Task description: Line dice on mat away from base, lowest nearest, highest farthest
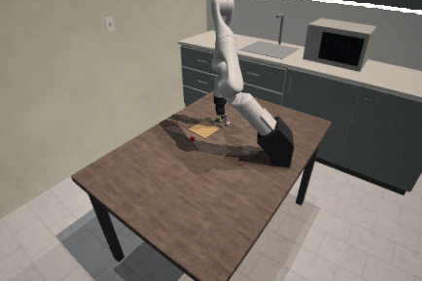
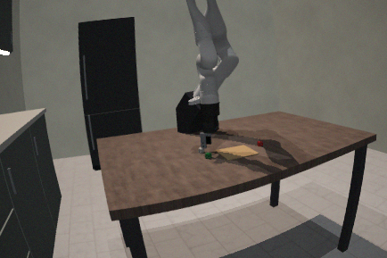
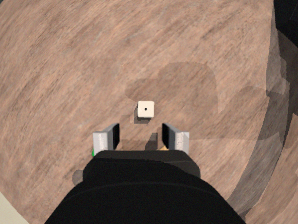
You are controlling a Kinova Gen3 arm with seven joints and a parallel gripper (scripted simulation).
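Now: hand 40 mm above the white die, 20 mm past it and 10 mm to the left of it. From my hand the other things lie so: red die 230 mm to the left, 70 mm ahead, 40 mm below; green die 60 mm ahead, 40 mm below, 20 mm to the right; tan mat 100 mm to the left, 80 mm ahead, 50 mm below.
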